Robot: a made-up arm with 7 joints.
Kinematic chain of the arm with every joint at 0, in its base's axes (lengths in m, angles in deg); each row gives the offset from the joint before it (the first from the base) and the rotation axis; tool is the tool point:
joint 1: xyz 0 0 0 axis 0 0.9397 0.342
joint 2: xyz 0 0 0 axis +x
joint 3: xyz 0 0 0 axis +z
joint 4: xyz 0.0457 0 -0.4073 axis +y
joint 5: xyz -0.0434 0 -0.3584 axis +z
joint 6: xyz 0 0 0 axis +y
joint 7: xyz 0 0 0 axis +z
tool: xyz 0 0 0
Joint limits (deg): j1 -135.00..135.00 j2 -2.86..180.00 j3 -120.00..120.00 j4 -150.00..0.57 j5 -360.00..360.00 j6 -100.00..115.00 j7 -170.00..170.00
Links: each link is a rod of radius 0.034 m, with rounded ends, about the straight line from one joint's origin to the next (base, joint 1, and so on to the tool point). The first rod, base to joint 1, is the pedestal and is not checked.
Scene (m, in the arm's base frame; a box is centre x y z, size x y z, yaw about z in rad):
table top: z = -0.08
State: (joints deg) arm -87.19 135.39 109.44 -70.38 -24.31 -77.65 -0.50
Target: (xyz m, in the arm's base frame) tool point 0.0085 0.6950 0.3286
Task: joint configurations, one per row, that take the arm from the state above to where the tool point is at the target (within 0.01 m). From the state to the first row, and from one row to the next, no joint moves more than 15 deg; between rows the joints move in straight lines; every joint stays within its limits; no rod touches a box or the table.
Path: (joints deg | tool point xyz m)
1: -86.59 126.79 96.76 -58.21 -24.31 -77.65 -0.50 | -0.4956 0.4843 0.1666
2: -85.98 118.19 84.09 -46.04 -24.31 -77.65 -0.50 | -0.3644 0.5844 0.2700
3: -85.38 109.59 71.41 -33.87 -24.31 -77.65 -0.50 | -0.1873 0.6583 0.3270
4: -84.78 100.99 58.73 -21.70 -24.31 -77.65 -0.50 | 0.0085 0.6950 0.3286

